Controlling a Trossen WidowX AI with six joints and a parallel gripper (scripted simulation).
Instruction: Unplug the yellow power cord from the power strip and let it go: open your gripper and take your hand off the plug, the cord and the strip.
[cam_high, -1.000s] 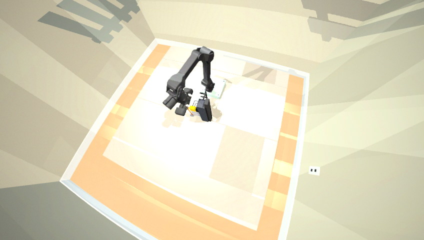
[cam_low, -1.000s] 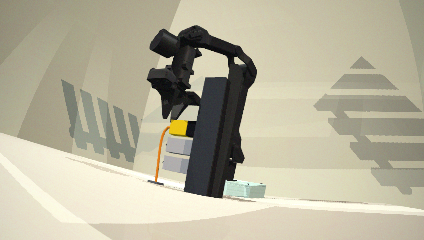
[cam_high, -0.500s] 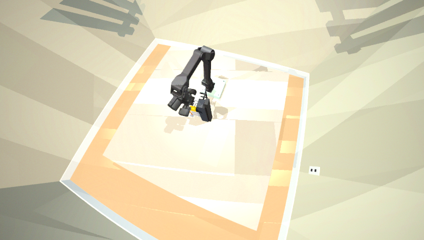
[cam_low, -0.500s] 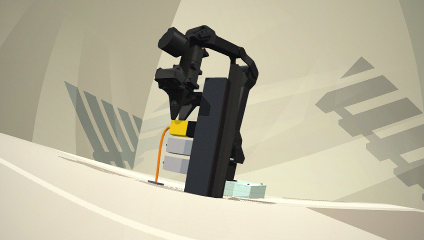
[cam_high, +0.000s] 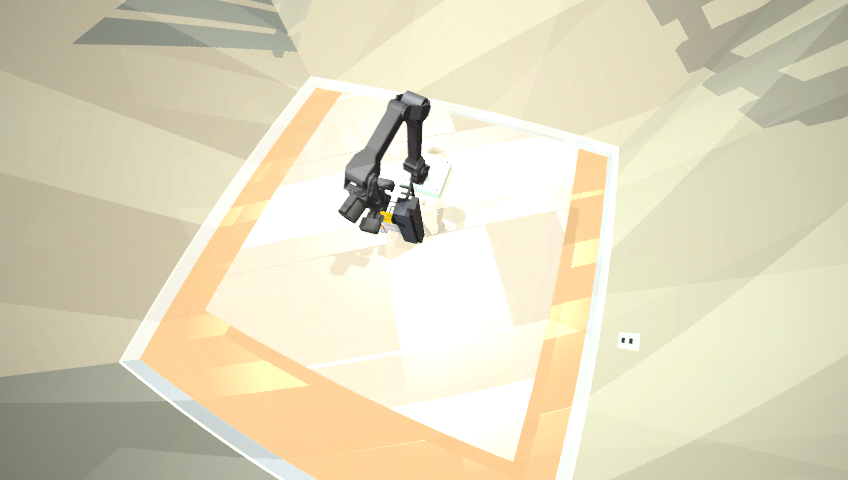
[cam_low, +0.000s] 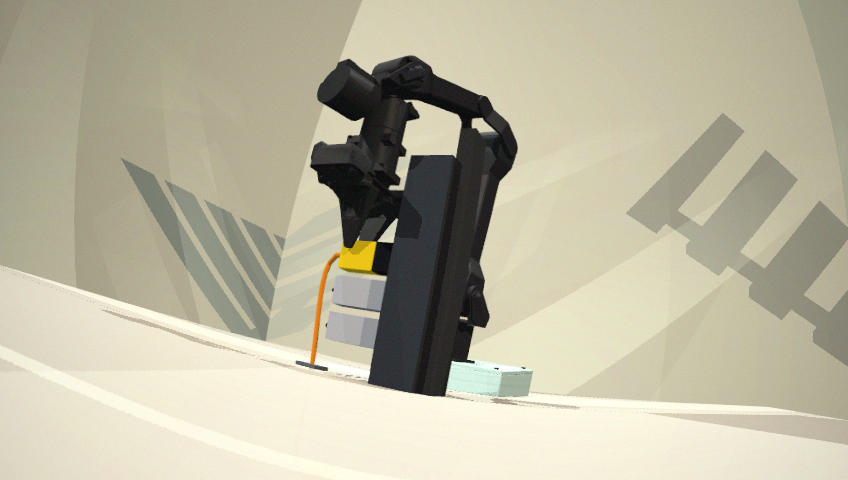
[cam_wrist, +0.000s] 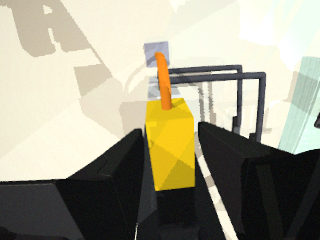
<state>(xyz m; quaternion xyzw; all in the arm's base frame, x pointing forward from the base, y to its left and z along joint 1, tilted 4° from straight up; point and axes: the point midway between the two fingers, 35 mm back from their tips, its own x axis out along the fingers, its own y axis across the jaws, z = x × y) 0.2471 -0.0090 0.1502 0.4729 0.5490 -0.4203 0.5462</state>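
The power strip lies 2 cm behind my gripper tip, 10 cm to the left of it and 2 cm below it. The rest, counted from my gripper tip: yellow plug: 1 cm behind, 3 cm to the left.
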